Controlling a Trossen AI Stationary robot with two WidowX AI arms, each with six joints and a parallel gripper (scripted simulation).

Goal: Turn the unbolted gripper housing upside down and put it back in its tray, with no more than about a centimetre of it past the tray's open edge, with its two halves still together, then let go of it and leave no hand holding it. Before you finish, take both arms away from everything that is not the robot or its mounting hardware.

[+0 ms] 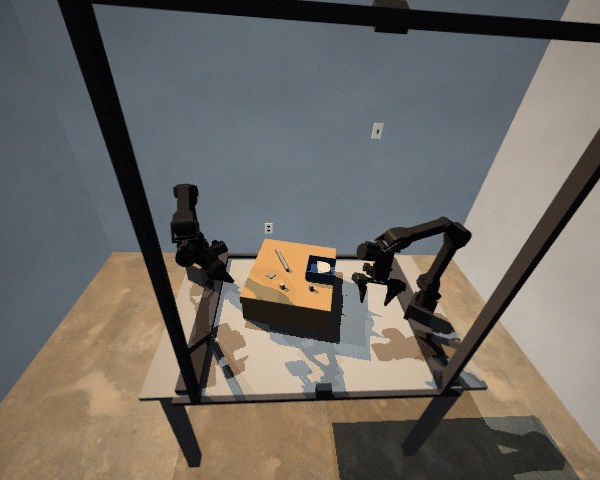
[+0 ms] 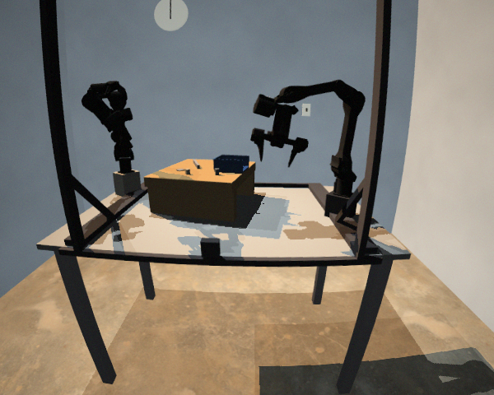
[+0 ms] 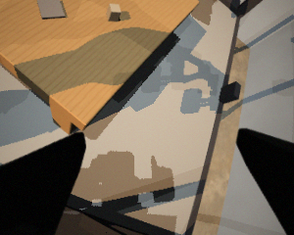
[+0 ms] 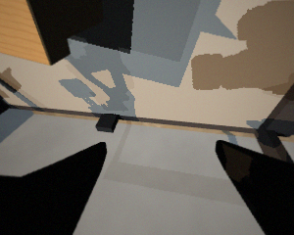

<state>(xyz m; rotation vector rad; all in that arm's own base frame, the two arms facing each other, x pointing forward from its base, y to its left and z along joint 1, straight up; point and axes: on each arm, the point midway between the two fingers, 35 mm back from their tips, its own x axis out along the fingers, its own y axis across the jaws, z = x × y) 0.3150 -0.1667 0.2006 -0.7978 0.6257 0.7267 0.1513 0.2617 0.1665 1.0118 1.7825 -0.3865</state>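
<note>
My right gripper is now 180 mm short of the white gripper housing, 210 mm to the right of it and 70 mm above it. From my right hand the other things lie so: small grey plate: 110 mm ahead, 420 mm to the left, 100 mm below; then wooden block: 170 mm ahead, 330 mm to the left, 160 mm below; then gripper housing half: 180 mm ahead, 210 mm to the left, 90 mm below.
</note>
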